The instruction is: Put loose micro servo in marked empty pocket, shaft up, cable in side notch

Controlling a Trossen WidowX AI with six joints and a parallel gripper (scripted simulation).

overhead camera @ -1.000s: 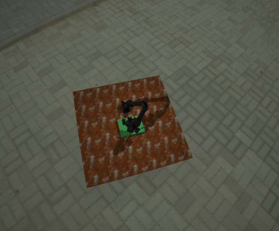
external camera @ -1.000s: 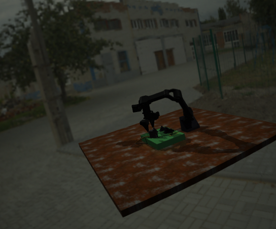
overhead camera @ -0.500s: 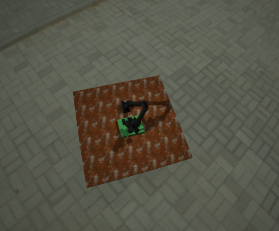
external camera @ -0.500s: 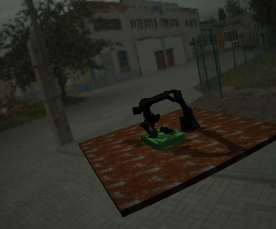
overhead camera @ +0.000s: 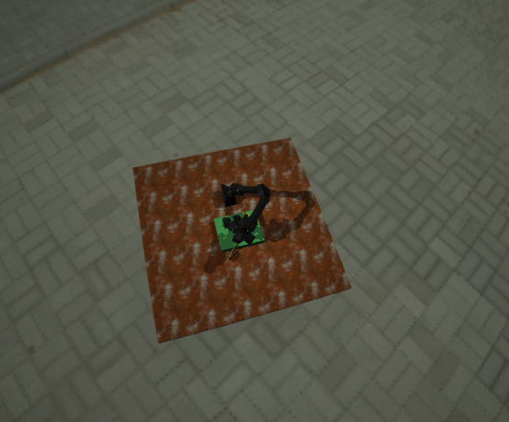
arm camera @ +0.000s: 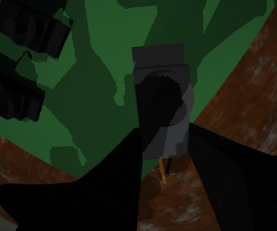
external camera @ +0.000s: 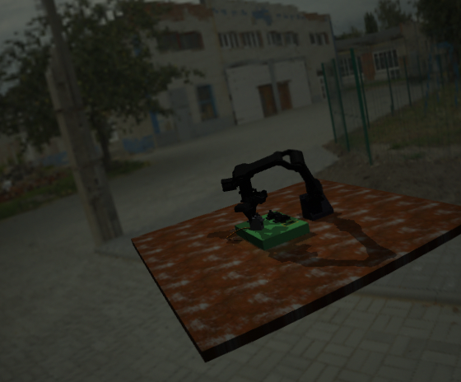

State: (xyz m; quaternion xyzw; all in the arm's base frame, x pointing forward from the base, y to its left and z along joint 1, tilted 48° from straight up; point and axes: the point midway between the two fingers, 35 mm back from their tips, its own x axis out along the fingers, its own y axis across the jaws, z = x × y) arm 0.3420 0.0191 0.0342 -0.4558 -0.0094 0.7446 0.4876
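The green deck lies 7 cm below my gripper tip, 4 cm behind it and 1 cm to the left of it.
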